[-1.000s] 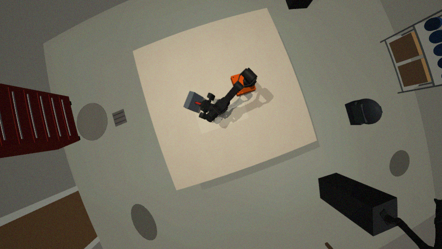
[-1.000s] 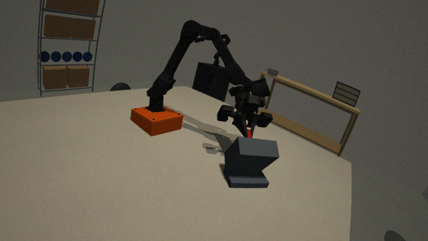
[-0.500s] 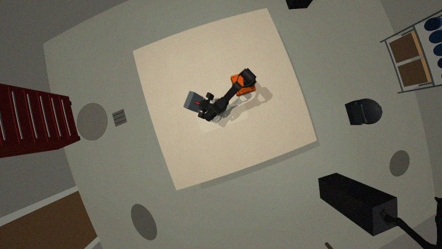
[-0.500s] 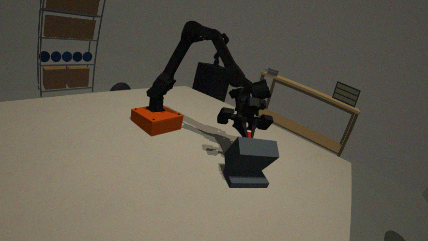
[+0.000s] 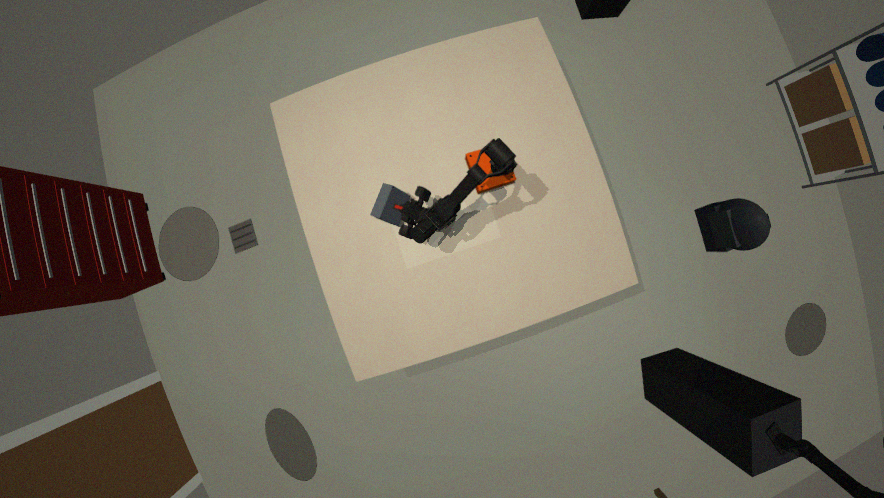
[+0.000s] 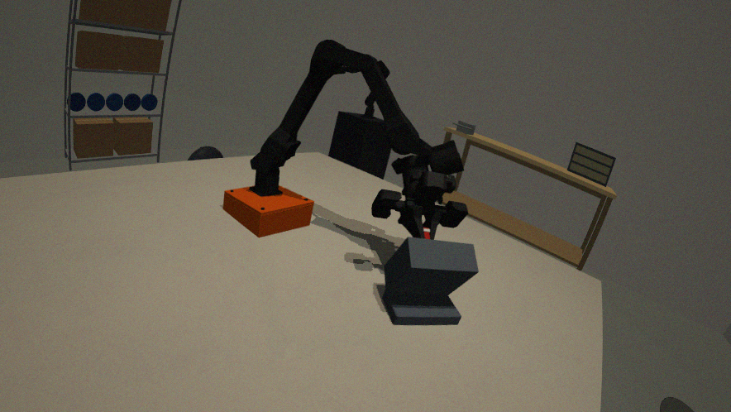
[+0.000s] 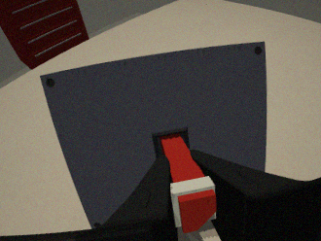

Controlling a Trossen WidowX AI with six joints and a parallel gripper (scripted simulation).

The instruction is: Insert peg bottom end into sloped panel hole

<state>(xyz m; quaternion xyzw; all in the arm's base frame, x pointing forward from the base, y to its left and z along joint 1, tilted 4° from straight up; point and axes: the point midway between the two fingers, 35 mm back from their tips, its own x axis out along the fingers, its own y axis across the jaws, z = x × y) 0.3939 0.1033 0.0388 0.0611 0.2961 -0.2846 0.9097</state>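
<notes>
My gripper tip is 1 cm to the right of the red peg, 1 cm below it and 1 cm past it. The rest, counted from my gripper tip: grey sloped panel (3 cm ahead, 2 cm to the right, 2 cm below).
</notes>
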